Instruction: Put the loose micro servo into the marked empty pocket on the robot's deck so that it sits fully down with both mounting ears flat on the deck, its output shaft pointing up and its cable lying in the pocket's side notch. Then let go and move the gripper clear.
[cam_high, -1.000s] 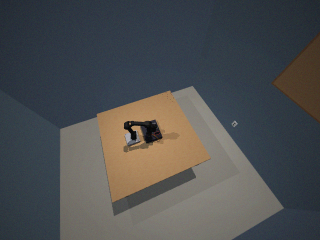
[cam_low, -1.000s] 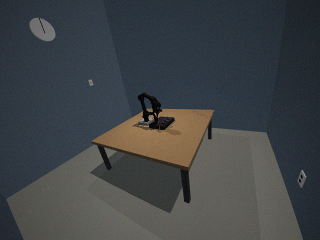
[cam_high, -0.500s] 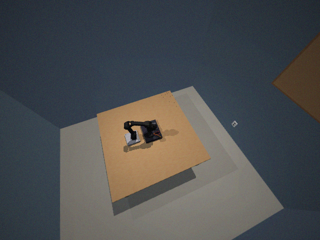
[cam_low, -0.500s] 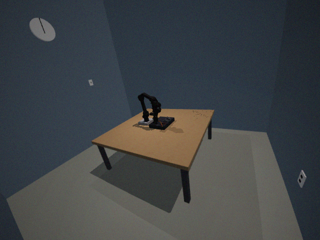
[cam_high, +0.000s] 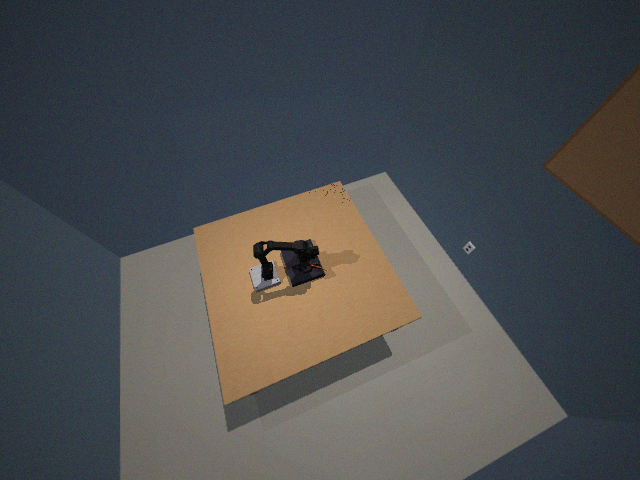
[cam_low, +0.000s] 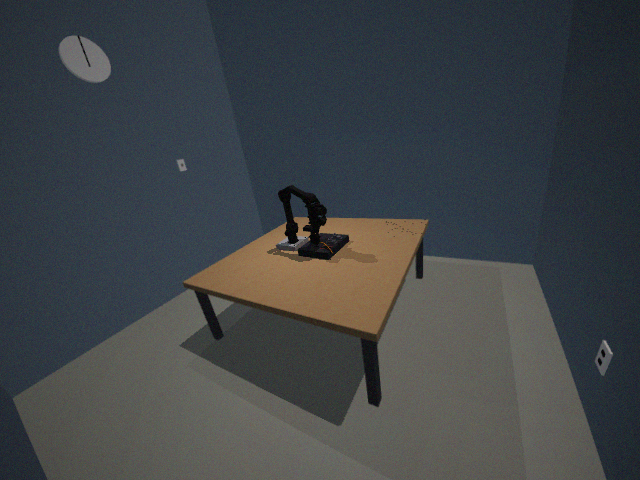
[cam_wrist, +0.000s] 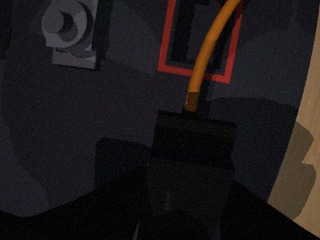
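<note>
The dark deck is 100 mm below my gripper tip, 80 mm to the left of it and 40 mm behind it.
</note>
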